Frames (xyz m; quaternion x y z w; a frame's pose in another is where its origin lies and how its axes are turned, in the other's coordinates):
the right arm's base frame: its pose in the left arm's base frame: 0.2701 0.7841 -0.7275 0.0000 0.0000 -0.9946 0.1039
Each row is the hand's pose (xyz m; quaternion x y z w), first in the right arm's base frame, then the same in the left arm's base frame.
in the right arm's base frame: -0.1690 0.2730 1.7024 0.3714 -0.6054 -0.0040 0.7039
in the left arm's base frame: 0.4919 0.5519 0.9749 -0.5636 -0.4323 -0.7005 0.0692
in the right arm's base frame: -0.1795 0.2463 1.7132 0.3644 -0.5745 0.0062 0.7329
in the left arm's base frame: 0.4966 0.5802 0.9857 -0.5335 -0.4221 -0.7283 0.0823
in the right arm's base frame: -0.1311 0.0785 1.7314 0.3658 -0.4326 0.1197 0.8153
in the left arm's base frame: 0.4146 0.7344 1.0039 -0.3923 -0.4088 -0.7985 0.2038
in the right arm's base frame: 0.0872 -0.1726 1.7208 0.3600 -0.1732 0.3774 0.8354
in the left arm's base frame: 0.1491 0.9350 0.9933 -0.1349 -0.3761 -0.7917 0.4622
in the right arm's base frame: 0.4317 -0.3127 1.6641 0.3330 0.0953 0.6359 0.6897
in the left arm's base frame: -0.2169 1.0008 0.9366 0.1294 -0.3213 -0.6199 0.7041
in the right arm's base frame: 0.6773 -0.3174 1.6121 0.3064 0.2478 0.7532 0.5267
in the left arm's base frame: -0.4582 0.9547 0.8846 0.2783 -0.2790 -0.4456 0.8038
